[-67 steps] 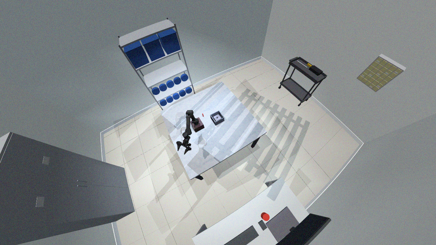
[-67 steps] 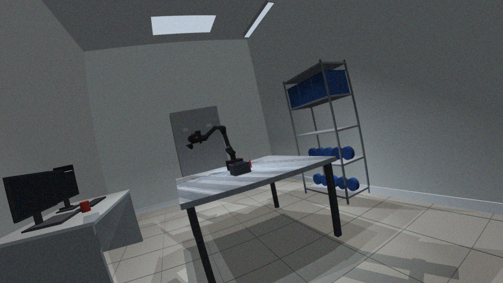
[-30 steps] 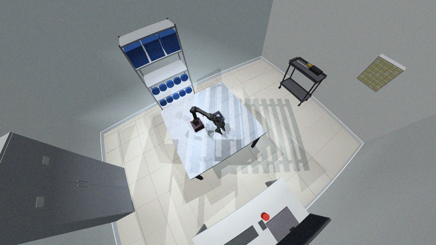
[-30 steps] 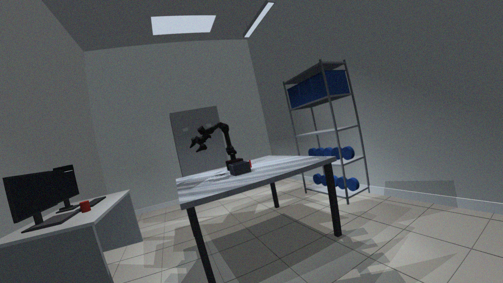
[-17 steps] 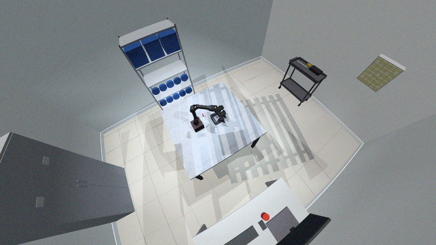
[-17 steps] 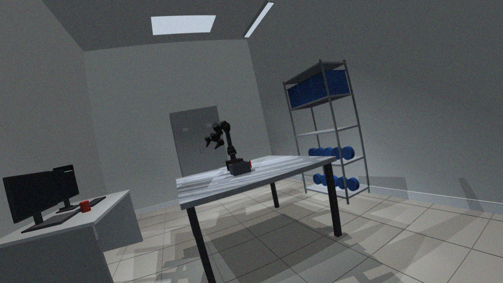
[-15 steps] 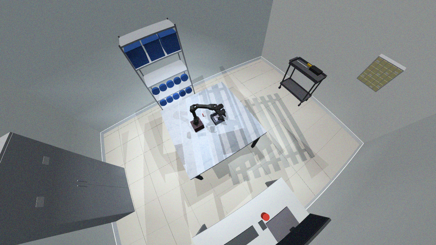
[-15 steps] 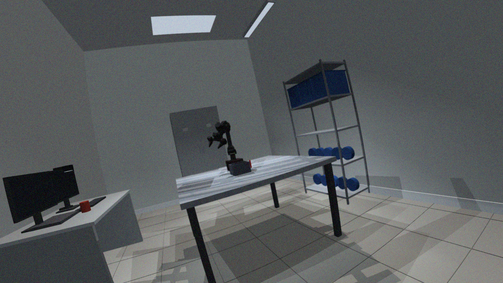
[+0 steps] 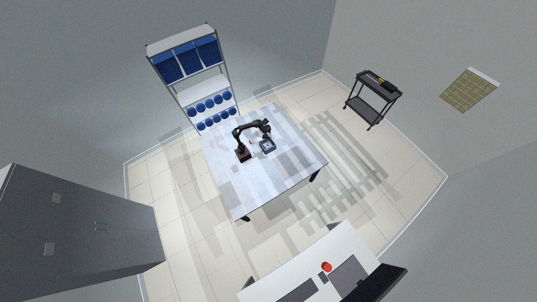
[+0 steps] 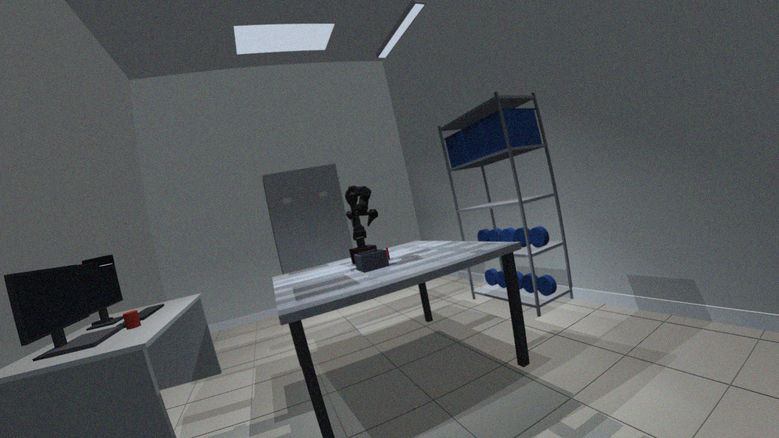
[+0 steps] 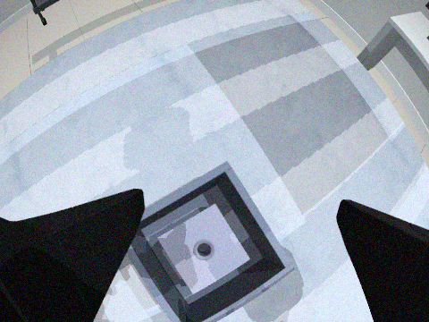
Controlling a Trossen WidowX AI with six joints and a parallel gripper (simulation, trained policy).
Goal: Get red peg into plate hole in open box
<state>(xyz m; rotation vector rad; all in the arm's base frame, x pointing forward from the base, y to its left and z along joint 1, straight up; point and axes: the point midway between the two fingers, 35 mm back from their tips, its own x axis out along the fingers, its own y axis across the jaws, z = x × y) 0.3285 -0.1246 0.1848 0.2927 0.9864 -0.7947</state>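
The red peg lies 16 cm behind my gripper tip, 23 cm to the left of it and 22 cm below it. Round my gripper tip: box: 3 cm behind, 3 cm to the left, 24 cm below; plate: 3 cm behind, 3 cm to the left, 22 cm below.
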